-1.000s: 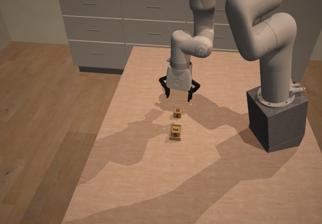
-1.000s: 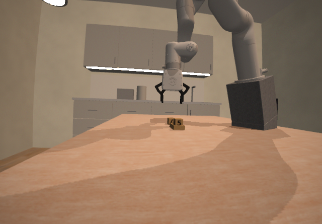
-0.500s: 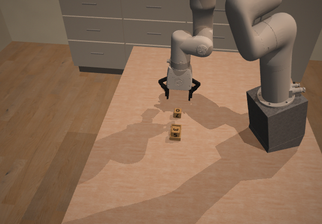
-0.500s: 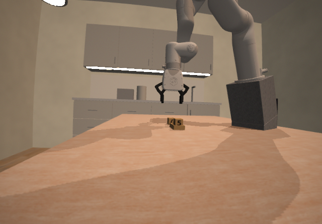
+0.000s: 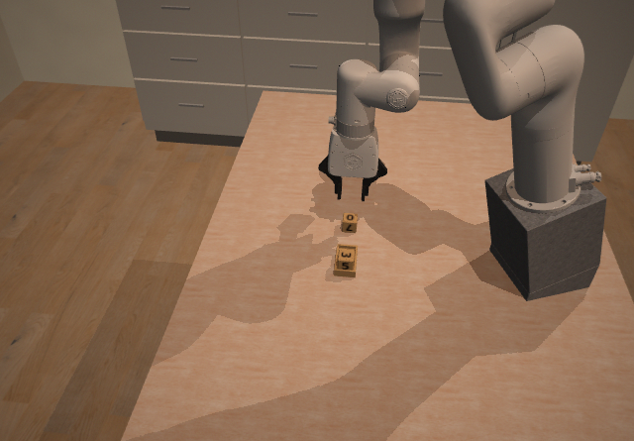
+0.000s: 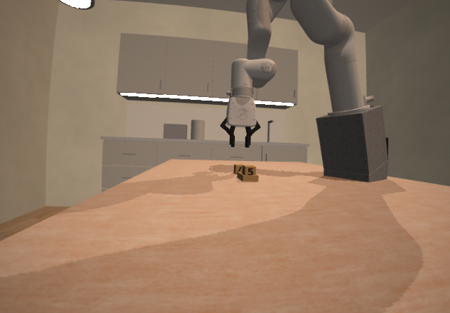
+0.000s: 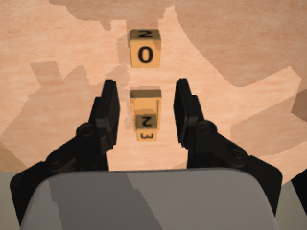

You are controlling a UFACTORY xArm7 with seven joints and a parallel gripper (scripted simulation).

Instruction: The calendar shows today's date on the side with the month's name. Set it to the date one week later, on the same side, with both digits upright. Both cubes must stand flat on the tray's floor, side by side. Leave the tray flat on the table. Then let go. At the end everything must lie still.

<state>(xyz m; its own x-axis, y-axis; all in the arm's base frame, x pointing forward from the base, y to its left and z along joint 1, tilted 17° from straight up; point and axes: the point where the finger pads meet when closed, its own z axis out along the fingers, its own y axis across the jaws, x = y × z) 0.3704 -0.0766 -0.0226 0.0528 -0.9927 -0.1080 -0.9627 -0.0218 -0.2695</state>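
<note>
Right now the wooden cube is 100 mm below my hand.
</note>
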